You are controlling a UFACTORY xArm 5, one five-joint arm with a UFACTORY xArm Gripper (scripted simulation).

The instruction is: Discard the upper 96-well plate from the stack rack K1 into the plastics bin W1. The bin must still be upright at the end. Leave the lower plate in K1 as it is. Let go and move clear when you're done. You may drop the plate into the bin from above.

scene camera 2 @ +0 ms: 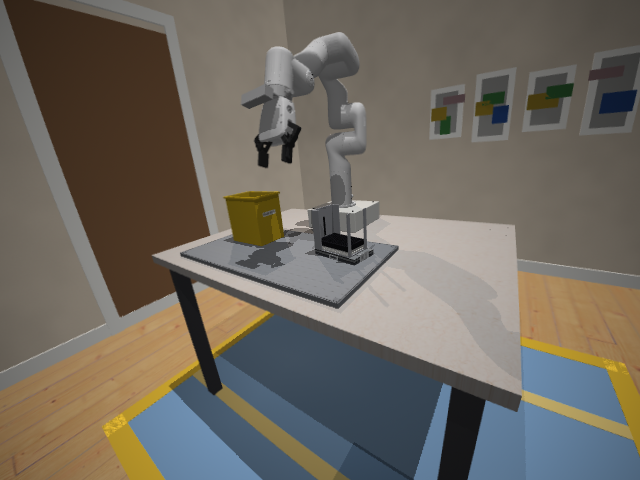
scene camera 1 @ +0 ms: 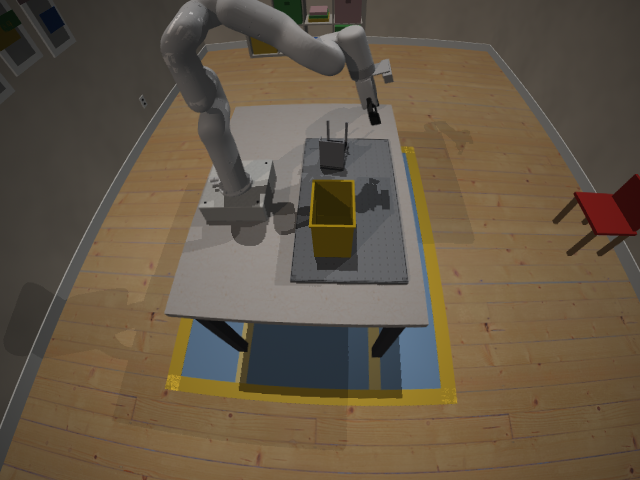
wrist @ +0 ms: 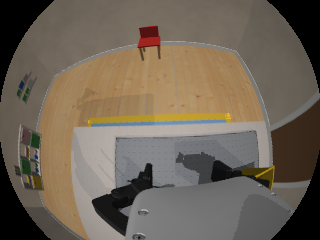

Scene:
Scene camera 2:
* my gripper: 274,164
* yellow plastics bin W1: 258,221
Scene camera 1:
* my gripper: 375,115
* yellow plastics bin W1: 332,210
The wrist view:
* my gripper: 184,172

